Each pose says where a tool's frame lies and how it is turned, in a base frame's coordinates. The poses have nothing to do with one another.
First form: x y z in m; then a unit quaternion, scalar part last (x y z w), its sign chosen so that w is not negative.
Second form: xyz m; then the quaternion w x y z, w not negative. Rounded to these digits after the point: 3 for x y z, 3 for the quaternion.
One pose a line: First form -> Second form
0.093 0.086 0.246 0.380 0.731 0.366 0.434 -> 0.093 0.086 0.246 0.434 0.380 0.731 0.366
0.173 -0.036 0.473 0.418 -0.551 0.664 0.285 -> 0.173 -0.036 0.473 0.285 0.418 -0.551 0.664
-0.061 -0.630 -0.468 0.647 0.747 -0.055 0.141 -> -0.061 -0.630 -0.468 0.141 0.647 0.747 -0.055
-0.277 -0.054 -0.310 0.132 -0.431 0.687 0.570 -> -0.277 -0.054 -0.310 0.570 0.132 -0.431 0.687
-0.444 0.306 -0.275 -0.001 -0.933 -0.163 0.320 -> -0.444 0.306 -0.275 0.320 -0.001 -0.933 -0.163
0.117 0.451 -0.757 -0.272 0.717 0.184 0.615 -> 0.117 0.451 -0.757 0.615 -0.272 0.717 0.184
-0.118 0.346 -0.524 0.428 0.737 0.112 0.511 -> -0.118 0.346 -0.524 0.511 0.428 0.737 0.112
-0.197 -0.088 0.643 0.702 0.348 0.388 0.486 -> -0.197 -0.088 0.643 0.486 0.702 0.348 0.388
